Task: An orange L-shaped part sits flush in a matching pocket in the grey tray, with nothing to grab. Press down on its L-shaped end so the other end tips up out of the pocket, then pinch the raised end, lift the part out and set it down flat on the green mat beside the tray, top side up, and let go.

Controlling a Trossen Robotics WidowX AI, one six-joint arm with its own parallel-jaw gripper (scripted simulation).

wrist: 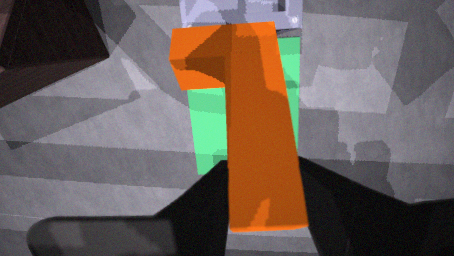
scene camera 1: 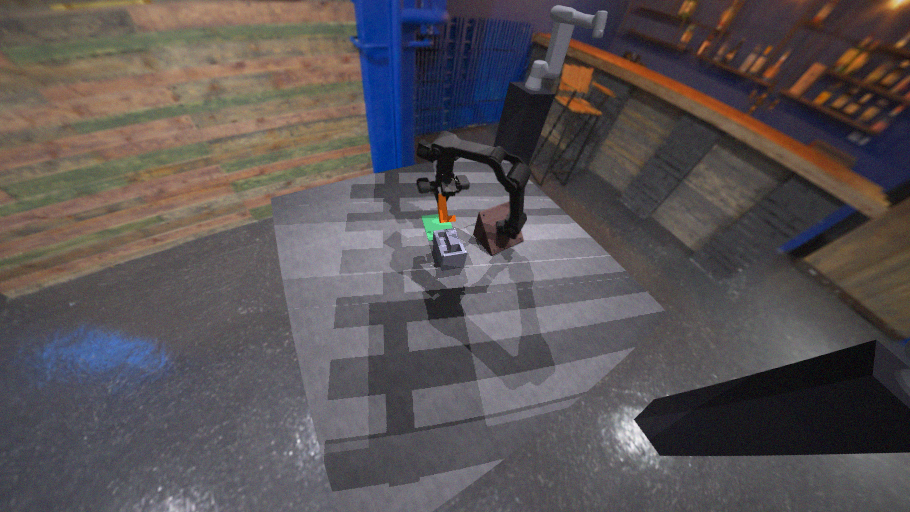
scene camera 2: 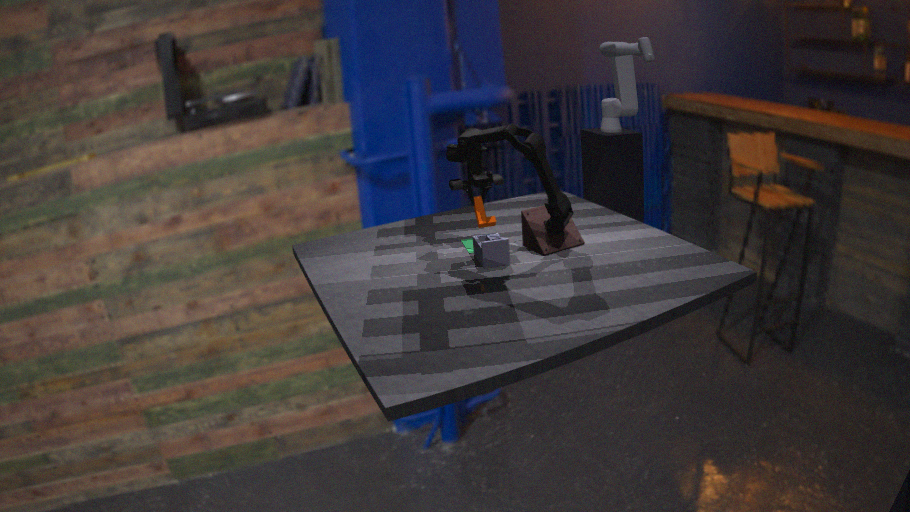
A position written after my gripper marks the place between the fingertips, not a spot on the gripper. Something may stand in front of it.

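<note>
There's a green mat [wrist: 207, 107]. There's also an orange L-shaped part [wrist: 265, 189], and my gripper [scene camera 1: 441, 201] holds the orange L-shaped part. You'd find my gripper [wrist: 260, 167] in the wrist view too, and my gripper [scene camera 2: 478, 205] is visible from the scene as well.
</note>
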